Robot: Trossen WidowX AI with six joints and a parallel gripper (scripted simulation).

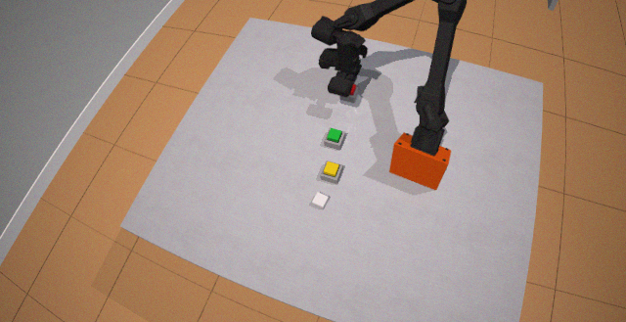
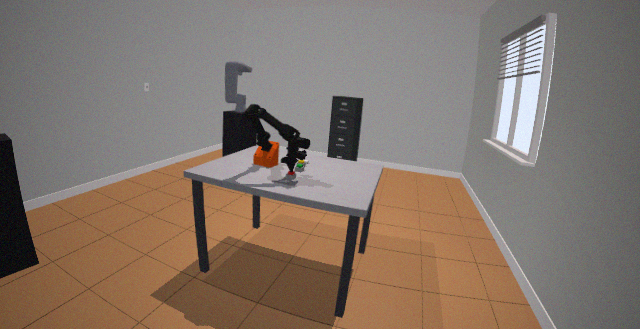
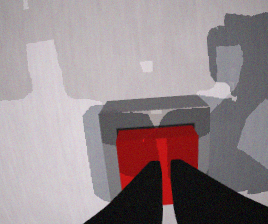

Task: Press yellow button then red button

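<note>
Now: the red button 1 cm below my gripper tip. The rest, counted from my gripper tip: green button: 4 cm behind, 17 cm to the left, 1 cm below; white block: 10 cm behind, 35 cm to the left, 3 cm below; yellow button: 8 cm behind, 27 cm to the left, 1 cm below.
</note>
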